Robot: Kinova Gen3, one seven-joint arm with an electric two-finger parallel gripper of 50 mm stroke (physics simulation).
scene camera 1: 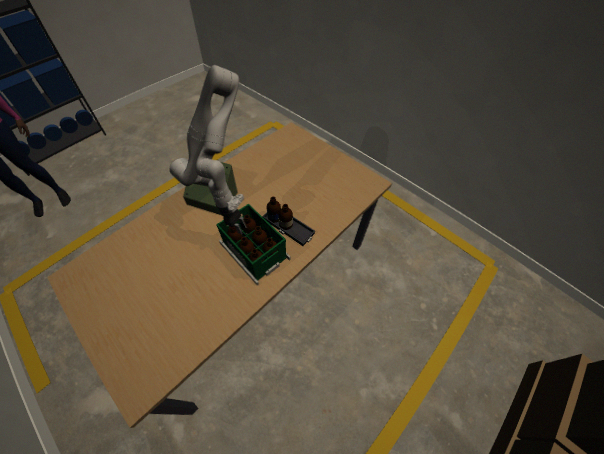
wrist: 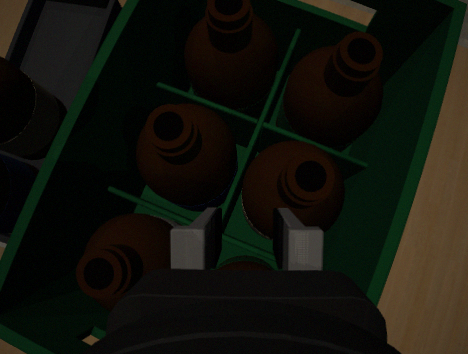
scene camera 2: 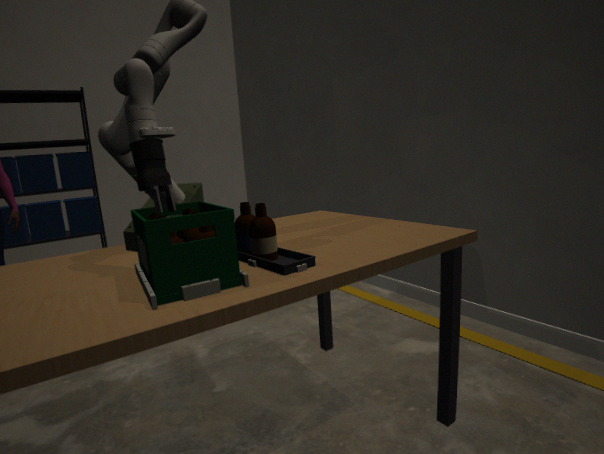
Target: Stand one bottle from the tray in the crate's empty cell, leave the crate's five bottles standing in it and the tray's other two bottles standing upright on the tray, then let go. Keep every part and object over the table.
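Frame: origin at the arm's base, x ahead, y left, z up, level; metres.
Seen in the pictures: gripper, fingertip midpoint: [scene camera 1: 242,230] [wrist: 247,229] [scene camera 2: 166,212].
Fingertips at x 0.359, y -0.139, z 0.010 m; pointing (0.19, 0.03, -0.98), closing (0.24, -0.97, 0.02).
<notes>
A point is followed by its place in that frame.
The green crate [scene camera 1: 274,261] @(z -0.101, x 0.532, y -0.122 m) [scene camera 2: 185,270] @(z -0.096, x 0.526, y -0.168 m) [wrist: 425,120] @(z 0.018, x 0.437, y -0.217 m) holds several brown bottles, five of them clear in the wrist view, such as one bottle [wrist: 230,60] @(z -0.032, x 0.467, y -0.100 m) and another bottle [wrist: 185,160] @(z -0.021, x 0.390, y -0.092 m). A further brown bottle [wrist: 245,266] @(z -0.052, x 0.335, y -0.145 m) is low in the corner cell under my gripper, mostly hidden by the gripper body. My gripper [scene camera 1: 241,226] @(z 0.010, x 0.359, y -0.139 m) [scene camera 2: 166,210] @(z 0.010, x 0.359, y -0.139 m) [wrist: 247,229] @(z 0.010, x 0.359, y -0.139 m) is open and empty, its fingertips at the crate's rim height above that cell. A cream-labelled bottle [scene camera 1: 286,218] @(z -0.054, x 0.435, y 0.077 m) [scene camera 2: 263,232] @(z -0.071, x 0.440, y 0.083 m) [wrist: 20,110] @(z -0.069, x 0.405, y 0.064 m) and a blue-labelled bottle [scene camera 1: 273,208] @(z -0.042, x 0.349, y 0.076 m) [scene camera 2: 244,226] @(z -0.061, x 0.359, y 0.072 m) [wrist: 15,192] @(z -0.094, x 0.338, y 0.060 m) stand upright on the black tray [scene camera 1: 303,233] @(z -0.152, x 0.517, y 0.115 m) [scene camera 2: 296,261] @(z -0.132, x 0.561, y 0.095 m) [wrist: 65,40] @(z -0.152, x 0.510, y 0.105 m).
Low grey rails [scene camera 1: 239,261] @(z -0.127, x 0.394, y -0.222 m) [scene camera 2: 201,289] @(z -0.141, x 0.541, y -0.145 m) edge the crate's base on the wooden table [scene camera 1: 165,300] @(z -0.157, x 0.265, y -0.577 m) [scene camera 2: 75,305] @(z -0.157, x 0.376, y -0.371 m). The tray lies close beside the crate. A green block [scene camera 1: 202,196] @(z -0.069, x -0.014, y -0.095 m) [scene camera 2: 192,192] @(z 0.029, x 0.045, y 0.054 m) stands behind the crate near the arm. The crate's thin dividers [wrist: 207,102] @(z -0.063, x 0.444, y -0.087 m) separate its cells.
</notes>
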